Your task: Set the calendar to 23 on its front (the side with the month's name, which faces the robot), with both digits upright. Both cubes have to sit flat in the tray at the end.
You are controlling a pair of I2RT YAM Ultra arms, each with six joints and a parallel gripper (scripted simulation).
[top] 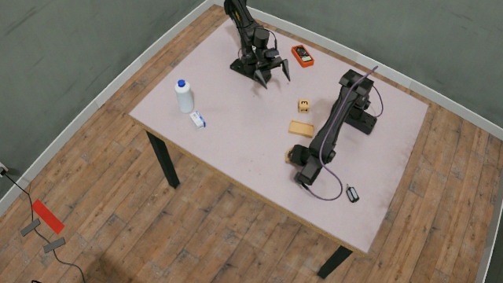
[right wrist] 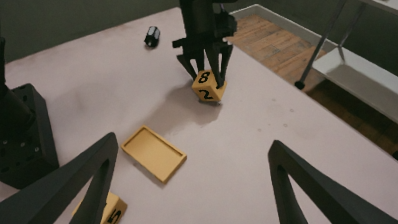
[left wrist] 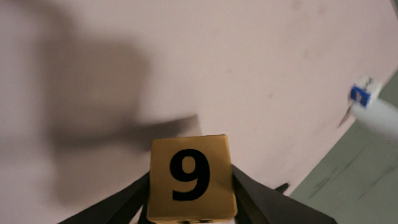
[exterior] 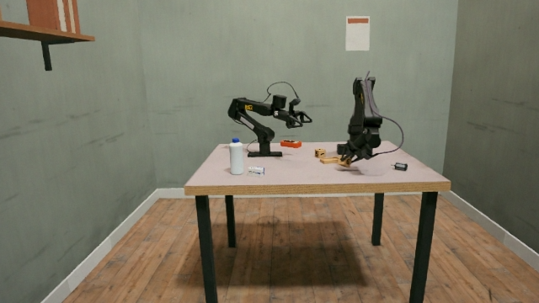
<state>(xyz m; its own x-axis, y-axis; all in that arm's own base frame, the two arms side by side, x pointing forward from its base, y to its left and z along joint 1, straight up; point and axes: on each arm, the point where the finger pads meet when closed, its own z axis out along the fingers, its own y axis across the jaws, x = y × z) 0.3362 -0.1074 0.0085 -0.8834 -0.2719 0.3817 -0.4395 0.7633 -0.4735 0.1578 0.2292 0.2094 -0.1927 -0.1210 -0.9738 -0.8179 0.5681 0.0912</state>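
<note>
The wooden tray lies 16 cm behind my left hand, 4 cm to the right of it and 4 cm below it. Round my left hand: number cube: right at my left hand; then white bottle: 52 cm to the right, 3 cm above; then black object: 1 cm ahead, 26 cm to the left, 3 cm below.
</note>
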